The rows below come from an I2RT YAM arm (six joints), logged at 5 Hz.
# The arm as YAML. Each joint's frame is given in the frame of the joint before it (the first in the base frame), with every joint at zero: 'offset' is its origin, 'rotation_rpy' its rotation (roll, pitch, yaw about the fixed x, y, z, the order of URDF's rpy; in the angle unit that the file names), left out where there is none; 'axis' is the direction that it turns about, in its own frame. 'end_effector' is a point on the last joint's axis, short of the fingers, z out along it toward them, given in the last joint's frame.
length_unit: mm
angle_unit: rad
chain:
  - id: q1
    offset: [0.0, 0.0, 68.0]
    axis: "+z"
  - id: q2
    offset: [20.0, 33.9, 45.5]
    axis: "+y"
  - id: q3
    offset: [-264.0, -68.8, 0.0]
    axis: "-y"
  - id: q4
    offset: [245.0, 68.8, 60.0]
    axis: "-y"
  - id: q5
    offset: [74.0, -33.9, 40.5]
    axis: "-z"
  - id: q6
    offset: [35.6, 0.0, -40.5]
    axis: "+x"
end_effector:
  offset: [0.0, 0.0, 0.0]
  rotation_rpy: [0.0, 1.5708, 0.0]
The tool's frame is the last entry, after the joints.
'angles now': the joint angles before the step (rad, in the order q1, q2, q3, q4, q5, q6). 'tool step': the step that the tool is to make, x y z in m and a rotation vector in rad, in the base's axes. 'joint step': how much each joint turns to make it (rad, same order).
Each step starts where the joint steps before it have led.
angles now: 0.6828 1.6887 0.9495 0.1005 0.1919 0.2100
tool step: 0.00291 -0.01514 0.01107 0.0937 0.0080 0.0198
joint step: -0.0486 -0.0504 -0.0239 0.0211 -0.1014 0.0253
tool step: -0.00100 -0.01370 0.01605 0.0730 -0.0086 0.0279
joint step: -0.0392 -0.0642 -0.0157 0.0001 -0.0859 0.0101
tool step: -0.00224 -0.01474 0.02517 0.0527 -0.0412 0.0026
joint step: -0.0376 -0.0807 0.0043 -0.0218 -0.0457 -0.0007
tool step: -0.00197 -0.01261 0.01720 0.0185 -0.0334 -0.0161
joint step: -0.0310 -0.0566 0.0061 -0.0249 -0.0127 -0.0079
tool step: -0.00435 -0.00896 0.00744 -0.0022 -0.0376 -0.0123
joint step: -0.0170 -0.0433 -0.0180 0.0052 0.0042 -0.0207
